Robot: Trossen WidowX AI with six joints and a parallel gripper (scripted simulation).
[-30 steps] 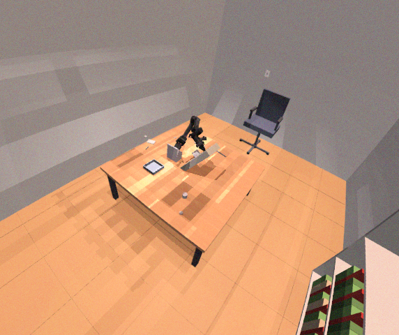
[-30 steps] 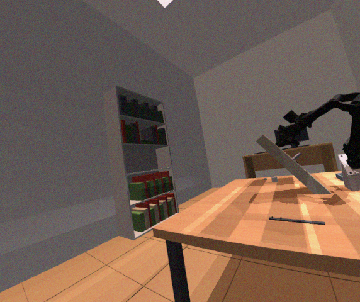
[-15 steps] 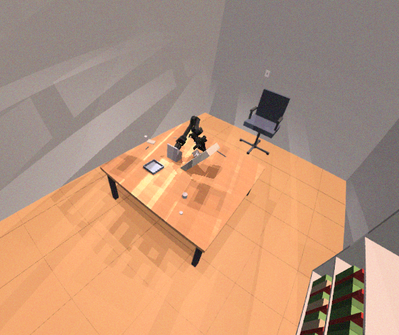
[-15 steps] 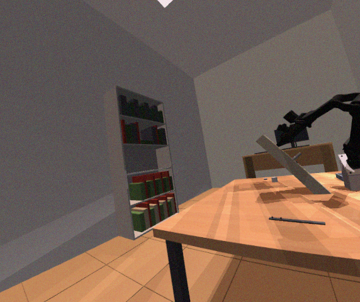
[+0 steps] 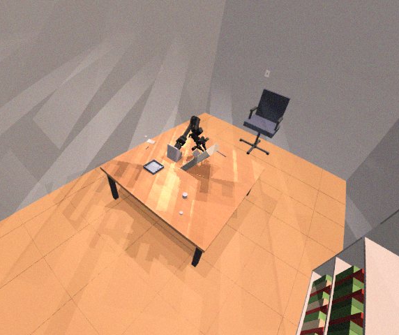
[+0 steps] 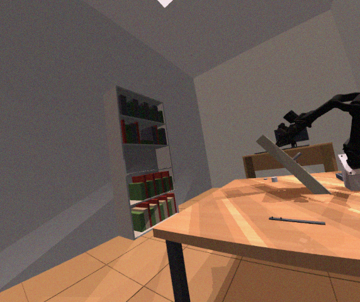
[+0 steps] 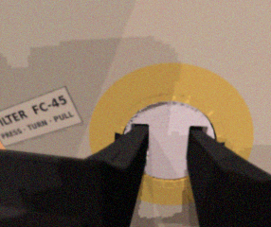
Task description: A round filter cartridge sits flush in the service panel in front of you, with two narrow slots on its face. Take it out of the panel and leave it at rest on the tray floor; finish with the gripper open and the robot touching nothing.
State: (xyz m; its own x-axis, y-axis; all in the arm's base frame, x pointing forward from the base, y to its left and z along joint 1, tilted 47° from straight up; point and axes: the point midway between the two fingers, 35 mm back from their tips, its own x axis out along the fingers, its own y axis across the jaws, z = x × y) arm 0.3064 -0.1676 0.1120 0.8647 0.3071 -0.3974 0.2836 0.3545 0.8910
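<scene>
Now: gripper tip 43 cm past the dark-rimmed tray, 24 cm to the left of it and 27 cm above it. From my gripper tip the other things lie so: round filter cartridge (1 cm ahead, 1 cm below).
</scene>
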